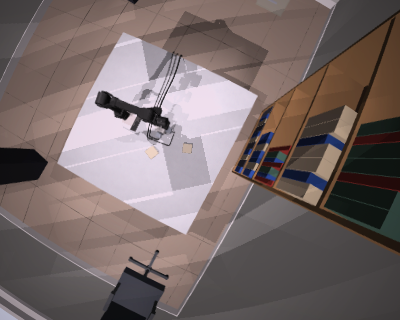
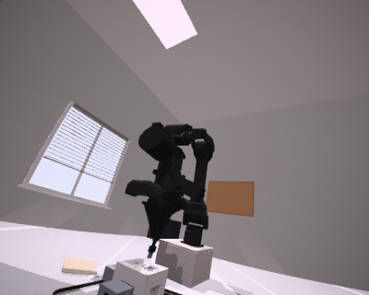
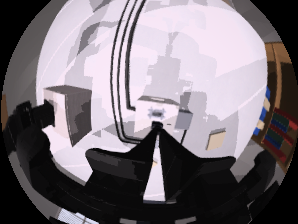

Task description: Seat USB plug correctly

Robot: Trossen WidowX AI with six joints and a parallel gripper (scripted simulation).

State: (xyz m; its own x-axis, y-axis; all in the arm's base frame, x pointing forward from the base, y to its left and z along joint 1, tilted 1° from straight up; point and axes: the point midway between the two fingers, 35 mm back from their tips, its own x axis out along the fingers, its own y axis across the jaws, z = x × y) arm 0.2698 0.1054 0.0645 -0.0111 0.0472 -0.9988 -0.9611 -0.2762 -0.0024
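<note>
Right now the black USB plug is 20 mm below my gripper tip.
</note>
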